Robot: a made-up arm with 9 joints. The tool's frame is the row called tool.
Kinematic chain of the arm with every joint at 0, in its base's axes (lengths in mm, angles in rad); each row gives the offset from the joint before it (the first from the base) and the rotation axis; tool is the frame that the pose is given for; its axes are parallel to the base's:
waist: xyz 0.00 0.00 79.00 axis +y
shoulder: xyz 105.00 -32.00 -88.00 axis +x
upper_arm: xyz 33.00 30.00 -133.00 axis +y
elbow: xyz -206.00 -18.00 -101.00 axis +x
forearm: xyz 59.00 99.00 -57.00 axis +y
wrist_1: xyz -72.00 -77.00 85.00 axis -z
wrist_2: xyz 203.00 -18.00 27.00 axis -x
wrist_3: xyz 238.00 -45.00 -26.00 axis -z
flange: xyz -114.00 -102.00 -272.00 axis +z
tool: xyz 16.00 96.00 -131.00
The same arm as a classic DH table. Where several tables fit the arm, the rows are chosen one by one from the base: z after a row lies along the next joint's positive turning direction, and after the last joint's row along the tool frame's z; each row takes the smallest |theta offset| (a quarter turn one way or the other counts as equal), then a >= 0, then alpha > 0; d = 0 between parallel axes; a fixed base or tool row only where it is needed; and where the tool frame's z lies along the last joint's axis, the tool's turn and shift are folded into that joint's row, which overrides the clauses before.
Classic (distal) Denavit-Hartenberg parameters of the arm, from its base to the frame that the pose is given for. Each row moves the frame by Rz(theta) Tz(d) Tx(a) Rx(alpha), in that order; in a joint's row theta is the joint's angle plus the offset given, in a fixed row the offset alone. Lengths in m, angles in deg.
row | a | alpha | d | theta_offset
base (fixed) | 0 | -90 | 0.079 | 0
waist | 0.088 | 90 | -0.032 | 90
shoulder | 0.133 | -90 | 0.138 | 0
upper_arm | 0.101 | 90 | 0.012 | 0
elbow | 0.057 | -90 | -0.147 | 0
forearm | 0.072 | 90 | 0.022 | 90
wrist_1 | 0.018 | -90 | -0.112 | -90
wrist_2 | 0.045 | 90 | -0.441 | 0
wrist_3 | 0.153 | 180 | 0 | 48.18
flange | -0.0973 | 0 | 0 | 38.72
tool (fixed) | 0 | 0 | -0.429 | 99.46

